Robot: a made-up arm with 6 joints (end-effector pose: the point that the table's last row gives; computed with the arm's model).
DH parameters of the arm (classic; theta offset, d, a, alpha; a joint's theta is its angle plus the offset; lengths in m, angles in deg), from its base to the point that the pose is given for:
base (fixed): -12.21 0 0.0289 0
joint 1: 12.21 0.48 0.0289 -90
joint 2: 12.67 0 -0.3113 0
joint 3: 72.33 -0.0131 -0.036 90
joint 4: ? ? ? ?
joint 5: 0 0.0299 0.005 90
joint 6: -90 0.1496 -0.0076 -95
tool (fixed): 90 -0.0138 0 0
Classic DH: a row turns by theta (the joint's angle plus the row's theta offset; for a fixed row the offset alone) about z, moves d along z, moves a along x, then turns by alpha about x.
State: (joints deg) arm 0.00 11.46 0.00 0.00 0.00 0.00
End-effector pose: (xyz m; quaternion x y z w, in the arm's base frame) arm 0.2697 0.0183 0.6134 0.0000 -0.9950 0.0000 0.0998
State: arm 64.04 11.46 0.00 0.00 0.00 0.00
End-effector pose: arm 0.1120 0.2217 0.6134 0.5276 -0.8436 0.0529 0.0847
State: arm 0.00 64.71 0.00 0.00 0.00 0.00
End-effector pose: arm 0.2912 0.0183 0.3895 0.0000 -0.8447 0.0000 0.5352
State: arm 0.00 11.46 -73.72 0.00 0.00 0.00
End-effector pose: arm -0.0936 0.0183 1.0857 0.0000 0.8560 0.0000 0.5170
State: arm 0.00 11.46 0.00 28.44 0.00 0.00
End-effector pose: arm 0.2713 0.0014 0.6280 -0.0031 -0.9645 -0.2456 0.0968
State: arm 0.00 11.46 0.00 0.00 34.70 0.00
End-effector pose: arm 0.2382 0.0183 0.5290 0.0000 -0.9200 0.0000 0.3920
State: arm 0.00 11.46 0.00 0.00 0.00 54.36
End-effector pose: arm 0.2697 0.0039 0.6138 -0.0058 -0.8851 -0.4568 0.0888
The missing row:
joint 4: 0 0.342 -0.0172 -90
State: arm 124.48 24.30 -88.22 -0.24 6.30 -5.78
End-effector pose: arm 0.0545 -0.0899 1.1430 -0.7606 0.4336 0.4056 0.2626
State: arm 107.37 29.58 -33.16 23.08 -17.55 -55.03
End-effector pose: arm -0.0557 0.2439 0.8693 -0.6867 0.6630 -0.0339 0.2962
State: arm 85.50 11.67 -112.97 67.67 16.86 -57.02
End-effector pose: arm -0.0396 -0.4571 1.0553 -0.5691 0.3960 0.4470 0.5652
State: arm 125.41 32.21 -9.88 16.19 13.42 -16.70
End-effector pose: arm -0.1622 0.2105 0.5880 0.8619 -0.4072 0.2690 0.1379
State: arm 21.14 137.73 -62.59 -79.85 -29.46 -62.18
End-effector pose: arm 0.4351 0.2373 0.1883 -0.5902 0.2994 -0.7356 0.1447
